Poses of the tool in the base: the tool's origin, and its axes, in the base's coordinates. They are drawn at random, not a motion.
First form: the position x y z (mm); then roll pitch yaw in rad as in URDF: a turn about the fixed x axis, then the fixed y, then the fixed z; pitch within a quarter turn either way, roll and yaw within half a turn.
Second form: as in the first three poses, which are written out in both.
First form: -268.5 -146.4 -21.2 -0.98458 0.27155 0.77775
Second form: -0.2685 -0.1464 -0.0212 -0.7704 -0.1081 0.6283 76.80
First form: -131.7 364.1 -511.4 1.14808 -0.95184 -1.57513
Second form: -0.1317 0.3641 -0.5114 0.0955 -0.8626 -0.4969 90.67
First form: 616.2 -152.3 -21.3 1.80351 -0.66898 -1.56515
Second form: 0.6162 -0.1523 -0.0213 0.4760 -0.8312 -0.2873 106.69
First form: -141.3 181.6 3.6 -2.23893 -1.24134 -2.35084
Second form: -0.1413 0.1816 0.0036 0.5501 -0.6160 0.5639 139.48
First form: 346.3 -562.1 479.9 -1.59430 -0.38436 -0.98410
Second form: 0.3463 -0.5621 0.4799 -0.8102 0.2544 -0.5281 114.64
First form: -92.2 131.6 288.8 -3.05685 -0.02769 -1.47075
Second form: -0.0922 0.1316 0.2888 -0.7414 0.6699 -0.0387 177.46
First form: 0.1 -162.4 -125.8 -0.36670 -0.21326 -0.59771
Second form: 0.0001 -0.1624 -0.1258 -0.5499 -0.1257 -0.8257 43.56
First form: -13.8 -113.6 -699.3 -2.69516 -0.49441 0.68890
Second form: -0.0138 -0.1136 -0.6993 -0.9088 -0.3860 -0.1586 147.17
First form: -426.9 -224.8 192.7 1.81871 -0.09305 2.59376
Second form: -0.4269 -0.2248 0.1927 0.2428 0.7576 0.6058 164.99
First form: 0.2 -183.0 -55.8 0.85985 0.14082 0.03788
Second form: 0.0002 -0.1830 -0.0558 0.9849 0.1706 -0.0289 49.77
